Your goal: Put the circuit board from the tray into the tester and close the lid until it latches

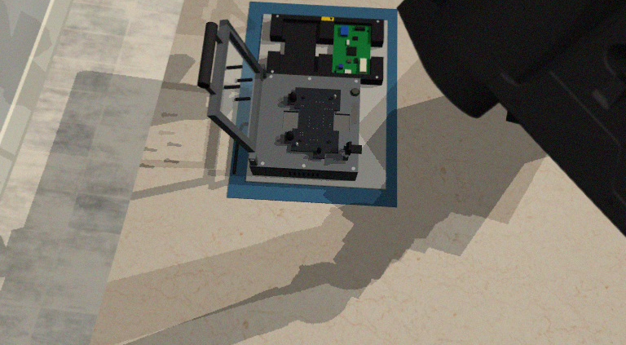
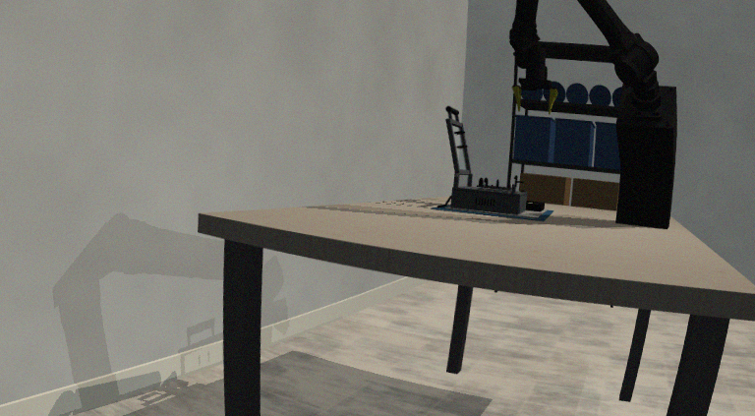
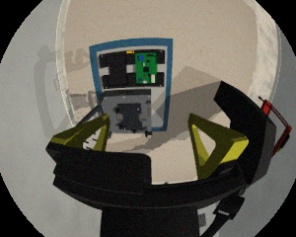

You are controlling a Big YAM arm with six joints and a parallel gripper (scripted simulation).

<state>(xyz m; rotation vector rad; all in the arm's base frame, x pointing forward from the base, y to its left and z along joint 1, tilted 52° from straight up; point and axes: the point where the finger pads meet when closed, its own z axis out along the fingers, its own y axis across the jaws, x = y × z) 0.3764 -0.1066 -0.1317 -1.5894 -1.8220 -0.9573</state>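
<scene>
Now: hand 290 mm above the green circuit board and 10 mm short of it. From my hand the other things lie so: see-through lid 200 mm to the left, 160 mm ahead, 120 mm below.
</scene>
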